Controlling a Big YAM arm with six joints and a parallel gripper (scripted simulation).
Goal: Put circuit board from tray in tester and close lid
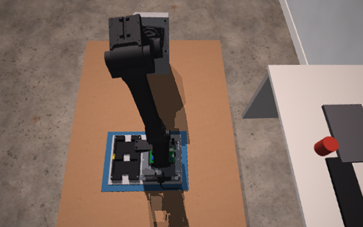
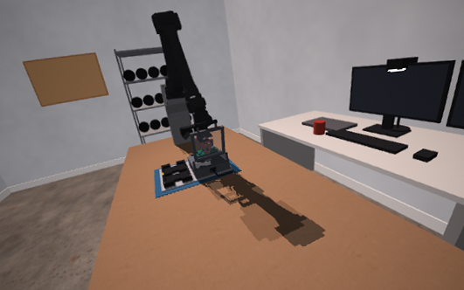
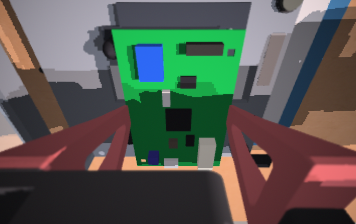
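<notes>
Now: hand right at the green circuit board. Also, from my hand: clear lid: 120 mm ahead, 10 mm to the left, 90 mm above.
</notes>
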